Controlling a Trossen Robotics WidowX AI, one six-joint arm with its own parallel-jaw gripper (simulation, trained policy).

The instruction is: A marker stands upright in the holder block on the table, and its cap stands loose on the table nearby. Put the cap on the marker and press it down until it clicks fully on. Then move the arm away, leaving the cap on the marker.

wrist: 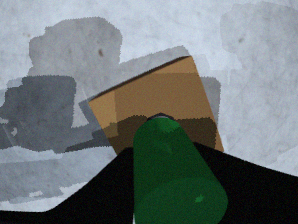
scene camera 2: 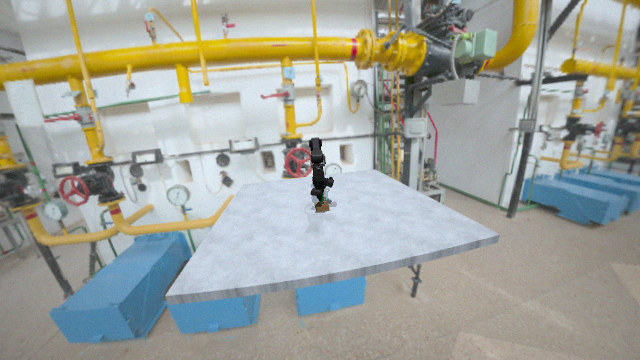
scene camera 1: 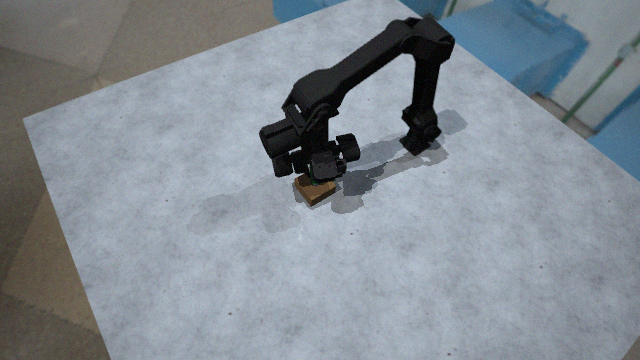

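My gripper point(scene camera 1: 316, 175) is there to be seen, and the wrist view has it too point(wrist: 161, 152).
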